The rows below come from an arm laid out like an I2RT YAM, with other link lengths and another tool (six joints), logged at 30 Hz.
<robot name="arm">
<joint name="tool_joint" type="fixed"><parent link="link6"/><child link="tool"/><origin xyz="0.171 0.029 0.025" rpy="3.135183 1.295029 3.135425"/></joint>
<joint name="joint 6" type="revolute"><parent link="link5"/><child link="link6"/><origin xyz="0.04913 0 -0.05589"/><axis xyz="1 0 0"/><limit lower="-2.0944" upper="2.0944"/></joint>
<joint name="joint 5" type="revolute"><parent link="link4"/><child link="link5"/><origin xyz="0.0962 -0.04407 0.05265"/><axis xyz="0 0 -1"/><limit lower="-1.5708" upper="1.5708"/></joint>
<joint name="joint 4" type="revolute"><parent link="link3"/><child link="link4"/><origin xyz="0.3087 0.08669 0.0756"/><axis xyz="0 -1 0"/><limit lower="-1.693" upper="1.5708"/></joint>
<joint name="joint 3" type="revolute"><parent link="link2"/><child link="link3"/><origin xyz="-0.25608 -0.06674 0"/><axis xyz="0 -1 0"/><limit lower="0" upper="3.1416"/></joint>
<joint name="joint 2" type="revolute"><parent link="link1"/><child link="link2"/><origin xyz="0.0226 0.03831 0.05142"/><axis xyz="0 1 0"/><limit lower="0" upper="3.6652"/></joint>
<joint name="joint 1" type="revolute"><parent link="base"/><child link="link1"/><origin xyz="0 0 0.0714"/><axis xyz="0 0 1"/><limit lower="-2.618" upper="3.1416"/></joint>
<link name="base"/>
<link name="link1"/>
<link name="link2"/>
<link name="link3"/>
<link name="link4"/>
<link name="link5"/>
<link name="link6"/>
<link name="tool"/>
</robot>
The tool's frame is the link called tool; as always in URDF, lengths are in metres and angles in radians.
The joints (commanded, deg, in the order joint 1, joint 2, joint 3, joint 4, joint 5, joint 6), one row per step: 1.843 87.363 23.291 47.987 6.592 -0.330; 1.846 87.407 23.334 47.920 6.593 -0.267; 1.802 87.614 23.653 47.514 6.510 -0.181; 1.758 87.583 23.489 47.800 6.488 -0.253; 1.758 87.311 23.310 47.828 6.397 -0.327; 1.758 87.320 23.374 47.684 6.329 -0.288; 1.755 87.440 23.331 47.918 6.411 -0.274; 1.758 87.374 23.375 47.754 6.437 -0.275; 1.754 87.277 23.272 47.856 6.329 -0.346; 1.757 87.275 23.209 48.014 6.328 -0.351; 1.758 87.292 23.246 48.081 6.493 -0.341; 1.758 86.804 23.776 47.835 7.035 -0.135; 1.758 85.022 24.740 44.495 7.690 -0.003
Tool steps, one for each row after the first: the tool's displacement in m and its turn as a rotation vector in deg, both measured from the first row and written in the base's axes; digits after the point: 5 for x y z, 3 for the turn. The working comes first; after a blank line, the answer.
Tool pose at each row, in the base's axes (x y z in m, rotation vector in deg; the steps are taken from these numbers as rounded here): 0.52468 0.03476 0.06664 3.499 121.778 -4.793; 0.52480 0.03476 0.06630 3.548 121.844 -4.743; 0.52587 0.03468 0.06519 3.584 122.136 -4.647; 0.52536 0.03437 0.06551 3.557 121.987 -4.704; 0.52467 0.03474 0.06640 3.421 121.872 -4.679; 0.52482 0.03499 0.06614 3.392 121.962 -4.594; 0.52477 0.03464 0.06598 3.481 121.888 -4.649; 0.52488 0.03457 0.06606 3.496 121.941 -4.675; 0.52451 0.03497 0.06651 3.351 121.851 -4.637; 0.52435 0.03500 0.06681 3.348 121.755 -4.631; 0.52465 0.03437 0.06736 3.501 121.662 -4.757; 0.52776 0.03228 0.07520 4.180 120.863 -4.981; 0.53055 0.02976 0.08167 4.828 121.418 -5.481

0.00012 0.00000 -0.00034 0.058 0.063 -0.015; 0.00119 -0.00008 -0.00145 0.155 0.350 -0.004; 0.00068 -0.00039 -0.00113 0.096 0.204 -0.007; -0.00001 -0.00002 -0.00024 0.055 0.090 0.101; 0.00014 0.00023 -0.00050 0.108 0.176 0.156; 0.00009 -0.00012 -0.00066 0.101 0.104 0.070; 0.00020 -0.00019 -0.00058 0.091 0.158 0.049; -0.00017 0.00021 -0.00013 0.056 0.068 0.168; -0.00033 0.00024 0.00017 0.055 -0.028 0.173; -0.00003 -0.00039 0.00072 0.021 -0.117 0.013; 0.00308 -0.00248 0.00856 0.096 -0.912 -0.563; 0.00587 -0.00500 0.01503 0.021 -0.338 -1.230
